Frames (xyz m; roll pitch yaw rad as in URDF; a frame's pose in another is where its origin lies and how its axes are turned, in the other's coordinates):
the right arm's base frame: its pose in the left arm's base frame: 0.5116 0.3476 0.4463 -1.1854 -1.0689 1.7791
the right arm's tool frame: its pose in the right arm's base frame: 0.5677 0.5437 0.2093 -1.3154 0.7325 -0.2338
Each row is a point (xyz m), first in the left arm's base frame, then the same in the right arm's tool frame.
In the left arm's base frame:
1: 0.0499 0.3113 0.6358
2: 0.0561 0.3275 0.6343
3: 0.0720 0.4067 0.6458
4: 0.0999 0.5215 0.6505
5: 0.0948 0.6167 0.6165
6: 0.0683 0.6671 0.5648
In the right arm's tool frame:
1: -0.3538 -0.1142 -0.4685
2: -0.3420 -0.1040 -0.4608
3: -0.2816 -0.0756 -0.4138
4: -0.1982 -0.0228 -0.3487
5: -0.1679 0.0390 -0.2745
6: -0.1855 0.0883 -0.2181

